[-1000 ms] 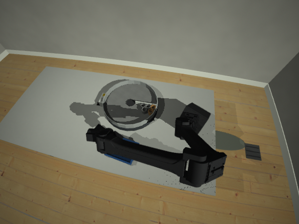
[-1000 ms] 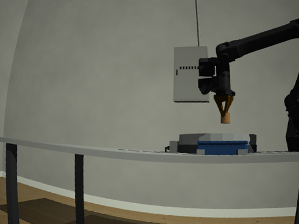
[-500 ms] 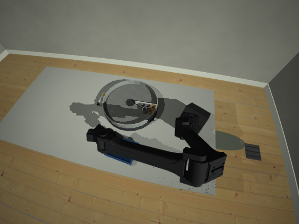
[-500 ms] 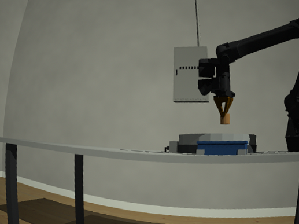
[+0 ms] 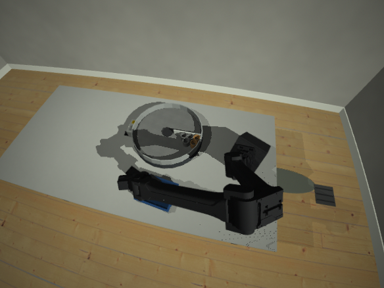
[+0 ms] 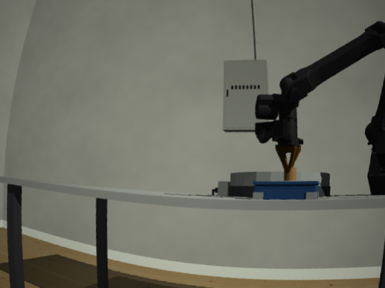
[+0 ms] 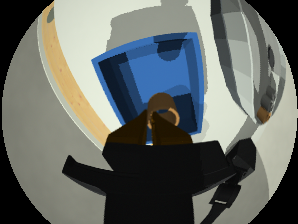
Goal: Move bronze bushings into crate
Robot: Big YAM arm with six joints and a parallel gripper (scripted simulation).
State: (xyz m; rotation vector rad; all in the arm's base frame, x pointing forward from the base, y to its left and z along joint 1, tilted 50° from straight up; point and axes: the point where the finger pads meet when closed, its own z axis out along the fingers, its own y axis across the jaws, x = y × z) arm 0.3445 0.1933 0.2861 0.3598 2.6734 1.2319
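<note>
The blue crate lies 10 mm to the right of my hand and 60 mm below it. Also, from my hand: round grey turntable: 120 mm ahead, 360 mm to the right, 30 mm below.
</note>
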